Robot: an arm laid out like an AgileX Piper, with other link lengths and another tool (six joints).
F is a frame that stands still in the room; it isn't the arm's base.
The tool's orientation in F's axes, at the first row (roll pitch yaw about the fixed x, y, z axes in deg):
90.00, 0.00, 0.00
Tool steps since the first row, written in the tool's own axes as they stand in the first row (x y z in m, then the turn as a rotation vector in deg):
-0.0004, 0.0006, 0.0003, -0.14, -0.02, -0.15
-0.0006, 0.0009, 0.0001, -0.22, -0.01, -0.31
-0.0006, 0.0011, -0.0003, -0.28, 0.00, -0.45
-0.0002, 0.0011, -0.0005, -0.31, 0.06, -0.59
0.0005, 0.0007, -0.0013, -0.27, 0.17, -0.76
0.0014, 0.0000, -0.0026, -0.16, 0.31, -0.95
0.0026, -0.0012, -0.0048, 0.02, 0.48, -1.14
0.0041, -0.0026, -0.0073, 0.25, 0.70, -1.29
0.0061, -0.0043, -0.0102, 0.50, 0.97, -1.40
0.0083, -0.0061, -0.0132, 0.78, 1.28, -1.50
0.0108, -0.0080, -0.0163, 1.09, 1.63, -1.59
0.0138, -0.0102, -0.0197, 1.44, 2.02, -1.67
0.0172, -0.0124, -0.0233, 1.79, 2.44, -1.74
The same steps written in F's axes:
-0.0004, -0.0003, 0.0006, -0.14, 0.15, -0.02
-0.0006, -0.0001, 0.0009, -0.22, 0.31, -0.01
-0.0006, 0.0003, 0.0011, -0.28, 0.45, 0.00
-0.0002, 0.0005, 0.0011, -0.31, 0.59, 0.06
0.0005, 0.0013, 0.0007, -0.27, 0.76, 0.17
0.0014, 0.0026, 0.0000, -0.16, 0.95, 0.31
0.0026, 0.0048, -0.0012, 0.02, 1.14, 0.48
0.0041, 0.0073, -0.0026, 0.25, 1.29, 0.70
0.0061, 0.0102, -0.0043, 0.50, 1.40, 0.97
0.0083, 0.0132, -0.0061, 0.78, 1.50, 1.28
0.0108, 0.0163, -0.0080, 1.09, 1.59, 1.63
0.0138, 0.0197, -0.0102, 1.44, 1.67, 2.02
0.0172, 0.0233, -0.0124, 1.79, 1.74, 2.44

